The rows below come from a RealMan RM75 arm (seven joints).
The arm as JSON. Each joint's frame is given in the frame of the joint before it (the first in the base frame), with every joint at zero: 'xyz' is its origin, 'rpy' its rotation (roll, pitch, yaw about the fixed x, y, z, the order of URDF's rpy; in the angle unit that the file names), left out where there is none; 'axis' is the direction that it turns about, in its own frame. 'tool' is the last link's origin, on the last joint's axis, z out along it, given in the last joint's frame.
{
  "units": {
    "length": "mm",
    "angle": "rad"
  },
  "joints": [
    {
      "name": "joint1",
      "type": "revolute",
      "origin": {
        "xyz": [
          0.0,
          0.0,
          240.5
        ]
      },
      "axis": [
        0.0,
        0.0,
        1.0
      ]
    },
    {
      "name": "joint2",
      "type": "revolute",
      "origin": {
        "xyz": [
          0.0,
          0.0,
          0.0
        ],
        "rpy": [
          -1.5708,
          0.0,
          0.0
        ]
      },
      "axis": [
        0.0,
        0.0,
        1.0
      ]
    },
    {
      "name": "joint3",
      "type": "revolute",
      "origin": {
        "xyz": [
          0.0,
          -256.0,
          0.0
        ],
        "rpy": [
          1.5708,
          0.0,
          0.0
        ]
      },
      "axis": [
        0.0,
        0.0,
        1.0
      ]
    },
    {
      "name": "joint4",
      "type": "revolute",
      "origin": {
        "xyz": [
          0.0,
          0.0,
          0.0
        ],
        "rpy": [
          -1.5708,
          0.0,
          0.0
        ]
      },
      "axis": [
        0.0,
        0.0,
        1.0
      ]
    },
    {
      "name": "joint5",
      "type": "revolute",
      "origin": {
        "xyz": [
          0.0,
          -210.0,
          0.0
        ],
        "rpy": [
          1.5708,
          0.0,
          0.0
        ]
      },
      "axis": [
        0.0,
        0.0,
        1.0
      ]
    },
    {
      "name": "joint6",
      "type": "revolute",
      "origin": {
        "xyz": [
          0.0,
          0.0,
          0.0
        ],
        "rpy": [
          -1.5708,
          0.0,
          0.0
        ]
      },
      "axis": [
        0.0,
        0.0,
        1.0
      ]
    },
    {
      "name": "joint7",
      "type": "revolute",
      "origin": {
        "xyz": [
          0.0,
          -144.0,
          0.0
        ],
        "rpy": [
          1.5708,
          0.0,
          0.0
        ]
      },
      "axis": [
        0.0,
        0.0,
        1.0
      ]
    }
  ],
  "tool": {
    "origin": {
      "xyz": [
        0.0,
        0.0,
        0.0
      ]
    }
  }
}
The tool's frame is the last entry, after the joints.
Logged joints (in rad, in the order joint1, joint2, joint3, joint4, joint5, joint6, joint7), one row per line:
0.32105, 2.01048, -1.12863, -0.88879, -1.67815, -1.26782, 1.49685
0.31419, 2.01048, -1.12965, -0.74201, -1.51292, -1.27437, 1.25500
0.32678, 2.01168, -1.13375, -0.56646, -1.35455, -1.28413, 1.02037
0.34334, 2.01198, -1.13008, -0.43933, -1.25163, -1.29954, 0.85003
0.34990, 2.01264, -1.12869, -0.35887, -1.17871, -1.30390, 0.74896
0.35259, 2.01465, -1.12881, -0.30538, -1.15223, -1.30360, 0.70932
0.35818, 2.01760, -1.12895, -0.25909, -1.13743, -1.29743, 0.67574
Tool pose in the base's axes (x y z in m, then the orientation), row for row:
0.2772, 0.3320, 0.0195, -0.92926, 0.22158, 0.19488, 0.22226
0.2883, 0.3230, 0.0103, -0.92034, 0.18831, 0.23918, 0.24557
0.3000, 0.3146, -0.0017, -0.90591, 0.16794, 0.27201, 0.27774
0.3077, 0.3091, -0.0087, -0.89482, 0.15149, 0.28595, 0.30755
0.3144, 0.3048, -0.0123, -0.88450, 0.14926, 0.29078, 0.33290
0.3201, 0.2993, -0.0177, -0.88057, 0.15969, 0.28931, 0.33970
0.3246, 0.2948, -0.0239, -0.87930, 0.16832, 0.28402, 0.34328
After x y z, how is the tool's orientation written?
As a quaternion, x y z w.
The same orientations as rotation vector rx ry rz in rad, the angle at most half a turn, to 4 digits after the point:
-2.5670, 0.6121, 0.5383
-2.5116, 0.5139, 0.6527
-2.4317, 0.4508, 0.7302
-2.3664, 0.4006, 0.7562
-2.3102, 0.3898, 0.7595
-2.2923, 0.4157, 0.7531
-2.2850, 0.4374, 0.7381

